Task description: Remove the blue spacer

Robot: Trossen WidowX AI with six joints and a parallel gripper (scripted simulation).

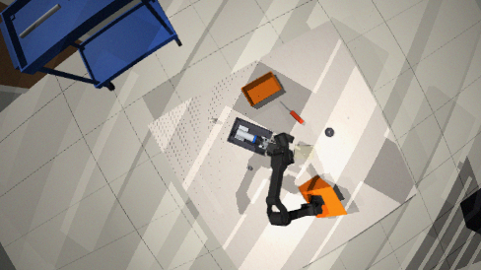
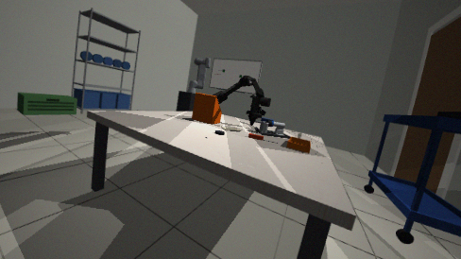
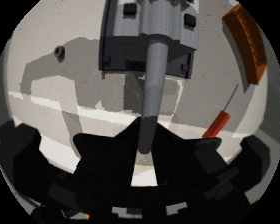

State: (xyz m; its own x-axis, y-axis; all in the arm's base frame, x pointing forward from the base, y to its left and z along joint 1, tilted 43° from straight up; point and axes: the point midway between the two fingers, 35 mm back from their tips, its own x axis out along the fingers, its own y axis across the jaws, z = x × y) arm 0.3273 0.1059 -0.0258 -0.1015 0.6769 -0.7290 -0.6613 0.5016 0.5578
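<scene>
Now: gripper tip 60 mm short of the grey shaft, 50 mm to the right of it and 30 mm below it. Round my gripper tip: orange tray: 350 mm ahead, 60 mm to the right, 40 mm below.
</scene>
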